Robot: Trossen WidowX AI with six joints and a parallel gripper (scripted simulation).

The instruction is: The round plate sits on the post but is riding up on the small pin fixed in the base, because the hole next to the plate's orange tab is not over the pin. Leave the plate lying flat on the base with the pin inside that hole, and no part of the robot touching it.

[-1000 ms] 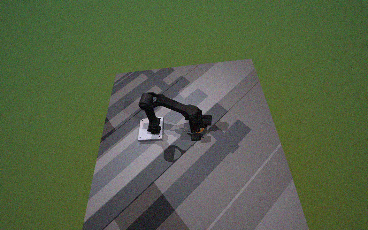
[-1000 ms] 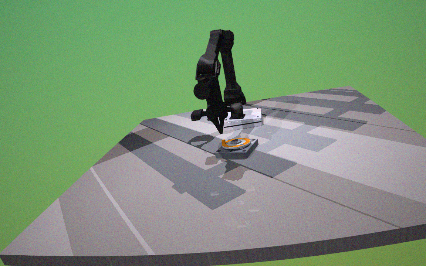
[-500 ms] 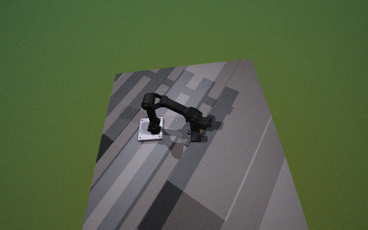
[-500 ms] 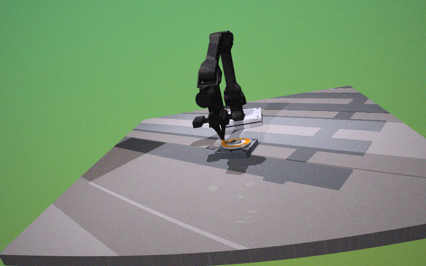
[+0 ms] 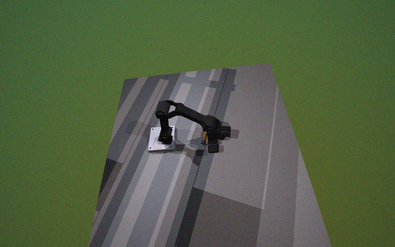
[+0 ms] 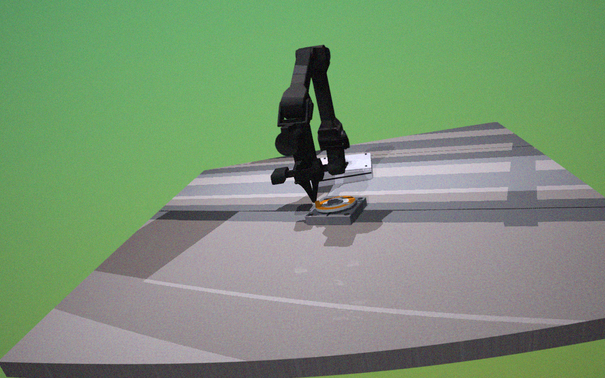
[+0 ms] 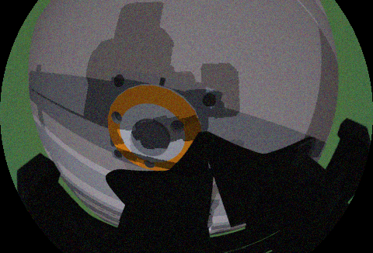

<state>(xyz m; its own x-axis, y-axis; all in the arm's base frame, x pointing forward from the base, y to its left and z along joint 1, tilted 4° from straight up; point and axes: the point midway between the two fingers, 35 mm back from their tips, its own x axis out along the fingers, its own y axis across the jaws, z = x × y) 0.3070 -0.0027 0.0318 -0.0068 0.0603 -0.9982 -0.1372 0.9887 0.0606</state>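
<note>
Right now the grey square base is 5 cm to the left of my gripper tip, 2 cm below it and 1 cm behind it.
</note>
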